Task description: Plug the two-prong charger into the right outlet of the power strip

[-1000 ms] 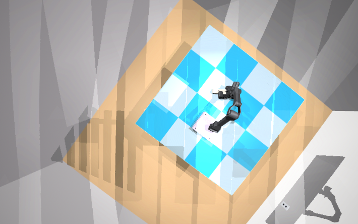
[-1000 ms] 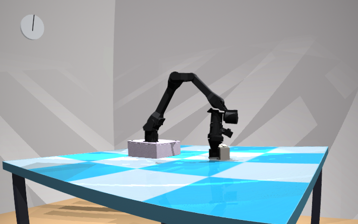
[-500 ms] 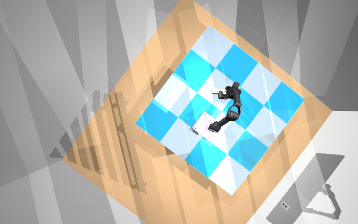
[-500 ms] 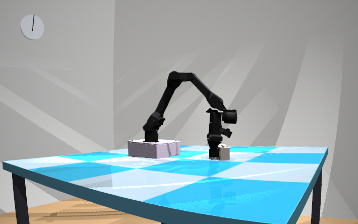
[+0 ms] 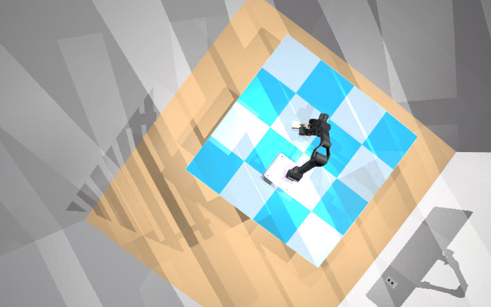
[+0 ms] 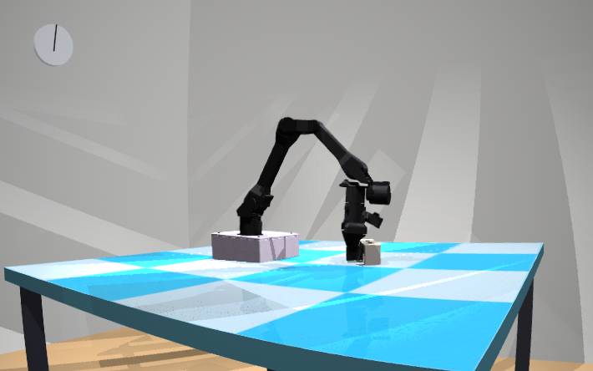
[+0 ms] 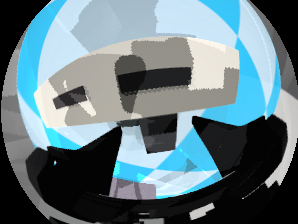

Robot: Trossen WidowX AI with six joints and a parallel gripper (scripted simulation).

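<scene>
The dark charger is 2 cm ahead of my gripper tip, 1 cm to the left of it and 1 cm above it.
</scene>
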